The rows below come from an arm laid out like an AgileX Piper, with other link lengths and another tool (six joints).
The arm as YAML. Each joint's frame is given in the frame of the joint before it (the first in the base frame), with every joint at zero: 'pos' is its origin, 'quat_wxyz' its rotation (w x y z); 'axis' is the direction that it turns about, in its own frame. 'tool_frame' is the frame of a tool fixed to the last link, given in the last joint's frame.
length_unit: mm
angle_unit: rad
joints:
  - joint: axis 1
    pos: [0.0, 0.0, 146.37]
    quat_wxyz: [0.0, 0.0, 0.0, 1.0]
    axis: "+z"
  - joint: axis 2
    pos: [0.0, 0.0, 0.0]
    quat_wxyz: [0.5, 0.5, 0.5, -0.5]
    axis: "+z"
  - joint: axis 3
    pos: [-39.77, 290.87, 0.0]
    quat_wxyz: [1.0, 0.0, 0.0, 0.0]
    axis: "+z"
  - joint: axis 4
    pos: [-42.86, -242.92, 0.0]
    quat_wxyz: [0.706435, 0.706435, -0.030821, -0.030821]
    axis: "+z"
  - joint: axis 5
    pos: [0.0, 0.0, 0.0]
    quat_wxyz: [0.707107, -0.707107, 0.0, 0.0]
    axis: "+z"
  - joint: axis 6
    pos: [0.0, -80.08, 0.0]
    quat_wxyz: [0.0, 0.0, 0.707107, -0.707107]
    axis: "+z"
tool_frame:
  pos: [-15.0, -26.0, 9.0]
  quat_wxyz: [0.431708, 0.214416, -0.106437, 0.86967]
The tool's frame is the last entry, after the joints.
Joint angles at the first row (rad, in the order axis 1, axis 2, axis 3, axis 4, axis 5, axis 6):
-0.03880, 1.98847, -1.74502, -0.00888, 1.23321, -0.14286
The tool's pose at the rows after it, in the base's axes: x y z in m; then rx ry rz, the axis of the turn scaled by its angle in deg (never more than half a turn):
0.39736, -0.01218, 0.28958, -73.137, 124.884, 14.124
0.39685, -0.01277, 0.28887, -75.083, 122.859, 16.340
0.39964, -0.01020, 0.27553, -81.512, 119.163, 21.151
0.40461, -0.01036, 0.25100, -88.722, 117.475, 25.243
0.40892, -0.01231, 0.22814, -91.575, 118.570, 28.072
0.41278, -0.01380, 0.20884, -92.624, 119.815, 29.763
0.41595, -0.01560, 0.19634, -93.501, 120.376, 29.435
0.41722, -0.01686, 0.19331, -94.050, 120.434, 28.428
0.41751, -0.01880, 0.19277, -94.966, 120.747, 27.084
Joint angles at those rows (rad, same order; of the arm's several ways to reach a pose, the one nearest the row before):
-0.10185, 1.98847, -1.74501, 0.06944, 1.23515, -0.22312
-0.10793, 1.99188, -1.74504, 0.10165, 1.23632, -0.27700
-0.10342, 2.02687, -1.74505, 0.14252, 1.23633, -0.39460
-0.09604, 2.08649, -1.74505, 0.13966, 1.23632, -0.49481
-0.09480, 2.14155, -1.74503, 0.12577, 1.23632, -0.52640
-0.09479, 2.18730, -1.74503, 0.11594, 1.22612, -0.53544
-0.09478, 2.21516, -1.74500, 0.10027, 1.20424, -0.53784
-0.09478, 2.22091, -1.74503, 0.08760, 1.19077, -0.53685
-0.09480, 2.22073, -1.74502, 0.06583, 1.18393, -0.53340

